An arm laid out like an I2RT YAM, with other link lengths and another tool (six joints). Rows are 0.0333 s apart.
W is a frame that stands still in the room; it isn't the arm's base.
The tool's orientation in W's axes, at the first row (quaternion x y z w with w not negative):
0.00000, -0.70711, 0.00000, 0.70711
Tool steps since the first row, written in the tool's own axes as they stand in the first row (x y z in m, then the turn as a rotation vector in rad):
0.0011, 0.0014, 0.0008, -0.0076, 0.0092, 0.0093
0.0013, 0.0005, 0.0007, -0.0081, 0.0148, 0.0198
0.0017, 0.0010, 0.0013, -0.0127, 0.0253, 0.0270
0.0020, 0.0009, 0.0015, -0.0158, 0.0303, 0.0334
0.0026, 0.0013, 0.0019, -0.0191, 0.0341, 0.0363
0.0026, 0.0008, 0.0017, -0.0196, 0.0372, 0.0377
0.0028, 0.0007, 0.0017, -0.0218, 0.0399, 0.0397
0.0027, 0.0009, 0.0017, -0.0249, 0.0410, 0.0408
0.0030, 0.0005, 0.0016, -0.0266, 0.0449, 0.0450
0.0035, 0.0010, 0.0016, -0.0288, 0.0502, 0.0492
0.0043, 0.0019, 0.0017, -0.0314, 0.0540, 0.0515
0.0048, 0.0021, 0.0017, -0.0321, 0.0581, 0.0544
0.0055, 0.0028, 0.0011, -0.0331, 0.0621, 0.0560
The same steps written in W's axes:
-0.0008, 0.0014, 0.0011, -0.0093, 0.0092, -0.0076
-0.0007, 0.0005, 0.0013, -0.0198, 0.0148, -0.0081
-0.0013, 0.0010, 0.0017, -0.0270, 0.0253, -0.0127
-0.0015, 0.0009, 0.0020, -0.0334, 0.0303, -0.0158
-0.0019, 0.0013, 0.0026, -0.0363, 0.0341, -0.0191
-0.0017, 0.0008, 0.0026, -0.0377, 0.0372, -0.0196
-0.0017, 0.0007, 0.0028, -0.0397, 0.0399, -0.0218
-0.0017, 0.0009, 0.0027, -0.0408, 0.0410, -0.0249
-0.0016, 0.0005, 0.0030, -0.0450, 0.0449, -0.0266
-0.0016, 0.0010, 0.0035, -0.0492, 0.0502, -0.0288
-0.0017, 0.0019, 0.0043, -0.0515, 0.0540, -0.0314
-0.0017, 0.0021, 0.0048, -0.0544, 0.0581, -0.0321
-0.0011, 0.0028, 0.0055, -0.0560, 0.0621, -0.0331

